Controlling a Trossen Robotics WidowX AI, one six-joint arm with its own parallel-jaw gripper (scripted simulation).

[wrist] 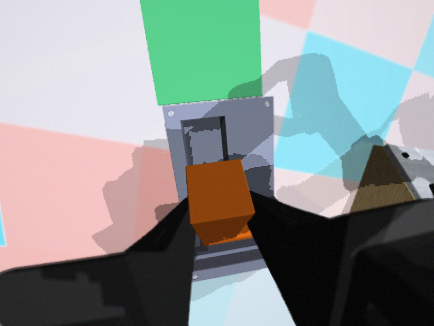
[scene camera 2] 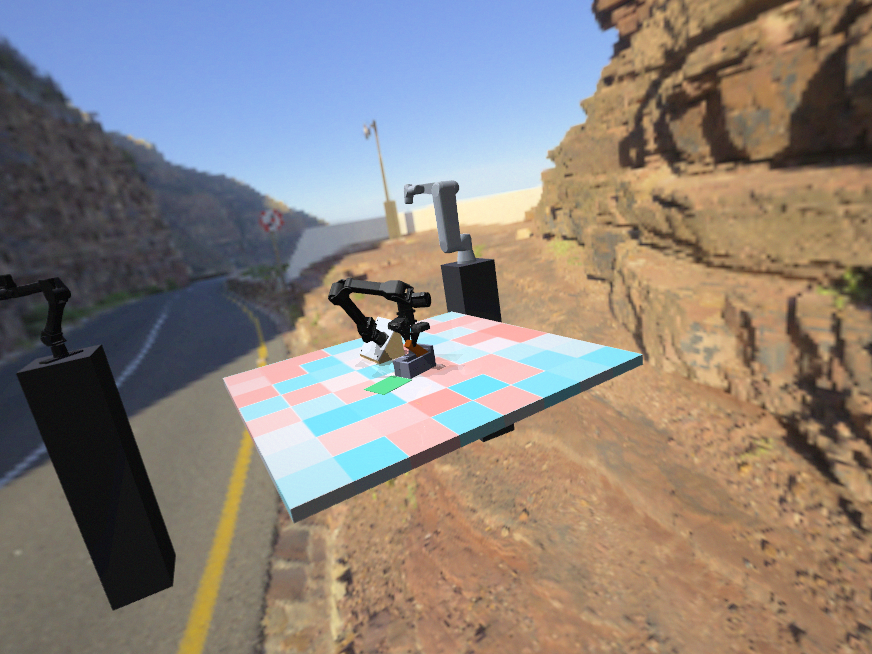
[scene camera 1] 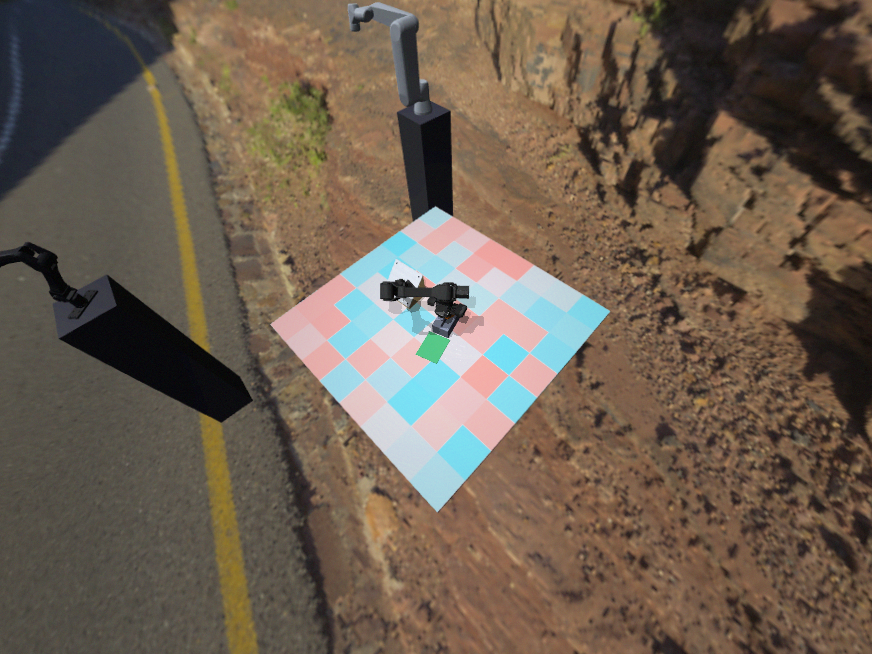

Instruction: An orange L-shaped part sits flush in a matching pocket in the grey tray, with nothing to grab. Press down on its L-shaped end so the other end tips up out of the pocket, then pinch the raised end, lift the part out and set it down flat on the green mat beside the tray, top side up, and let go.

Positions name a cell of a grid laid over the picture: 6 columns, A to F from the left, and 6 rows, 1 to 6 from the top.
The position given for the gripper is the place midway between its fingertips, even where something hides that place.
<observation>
In view: the gripper (scene camera 2: C4), an orange L-shaped part (wrist: D4) and a green mat (wrist: C2).
The gripper shows as well in the wrist view (wrist: C4).
</observation>
